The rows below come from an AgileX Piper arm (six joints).
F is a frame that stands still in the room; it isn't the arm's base.
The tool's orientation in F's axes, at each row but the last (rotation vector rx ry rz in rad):
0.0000 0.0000 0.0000
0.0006 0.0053 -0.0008
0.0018 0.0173 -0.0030
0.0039 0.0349 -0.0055
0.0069 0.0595 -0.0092
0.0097 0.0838 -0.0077
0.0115 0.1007 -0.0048
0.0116 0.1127 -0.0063
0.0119 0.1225 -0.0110
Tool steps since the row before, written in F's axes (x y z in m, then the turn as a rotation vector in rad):
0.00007 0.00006 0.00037 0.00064 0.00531 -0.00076
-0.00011 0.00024 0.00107 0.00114 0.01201 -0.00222
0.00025 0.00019 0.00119 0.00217 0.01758 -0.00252
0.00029 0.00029 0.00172 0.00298 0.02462 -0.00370
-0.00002 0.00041 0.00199 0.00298 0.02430 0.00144
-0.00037 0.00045 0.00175 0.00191 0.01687 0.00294
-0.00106 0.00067 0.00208 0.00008 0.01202 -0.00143
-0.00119 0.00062 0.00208 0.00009 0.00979 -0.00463
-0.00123 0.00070 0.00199 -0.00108 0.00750 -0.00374
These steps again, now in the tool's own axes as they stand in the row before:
0.00007 0.00006 0.00037 0.00064 0.00531 -0.00076
-0.00012 0.00024 0.00107 0.00114 0.01201 -0.00222
0.00023 0.00019 0.00119 0.00216 0.01758 -0.00251
0.00023 0.00030 0.00173 0.00297 0.02462 -0.00369
-0.00014 0.00042 0.00198 0.00267 0.02434 0.00144
-0.00052 0.00046 0.00171 0.00153 0.01691 0.00292
-0.00127 0.00069 0.00195 0.00017 0.01200 -0.00156
-0.00142 0.00064 0.00193 0.00056 0.00974 -0.00471
-0.00147 0.00071 0.00182 -0.00069 0.00744 -0.00394

